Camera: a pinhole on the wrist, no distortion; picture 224 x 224 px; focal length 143.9 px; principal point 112.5 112.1 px. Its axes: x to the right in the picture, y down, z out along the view. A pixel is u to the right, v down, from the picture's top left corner.
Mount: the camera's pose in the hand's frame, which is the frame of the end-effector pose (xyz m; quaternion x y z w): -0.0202 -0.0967 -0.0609 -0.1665 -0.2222 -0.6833 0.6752
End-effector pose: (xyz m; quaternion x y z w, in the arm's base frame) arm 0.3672 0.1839 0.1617 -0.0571 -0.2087 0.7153 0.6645
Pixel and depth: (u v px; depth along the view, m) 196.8 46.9 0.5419
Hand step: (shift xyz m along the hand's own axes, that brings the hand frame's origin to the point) -0.3146 -0.0824 0.5456
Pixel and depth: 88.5 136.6 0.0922
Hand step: -0.0107 -0.0347 0.0102
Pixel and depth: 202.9 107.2 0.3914
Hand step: -0.0699 -0.0987 0.3988
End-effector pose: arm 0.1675 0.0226 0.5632 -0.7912 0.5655 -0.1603 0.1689
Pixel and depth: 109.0 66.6 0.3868
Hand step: -0.1699 0.1144 0.2516
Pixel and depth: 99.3 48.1 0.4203
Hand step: -0.2358 0.1562 0.2595
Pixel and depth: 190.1 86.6 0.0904
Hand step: -0.0443 -0.0905 0.0400
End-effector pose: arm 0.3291 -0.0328 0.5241 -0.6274 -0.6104 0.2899 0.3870
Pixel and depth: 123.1 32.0 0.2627
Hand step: -0.1857 0.0242 0.1600
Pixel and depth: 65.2 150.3 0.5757
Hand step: 0.0966 0.3698 0.3382
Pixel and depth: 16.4 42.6 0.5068
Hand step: -0.2899 0.4559 0.1699
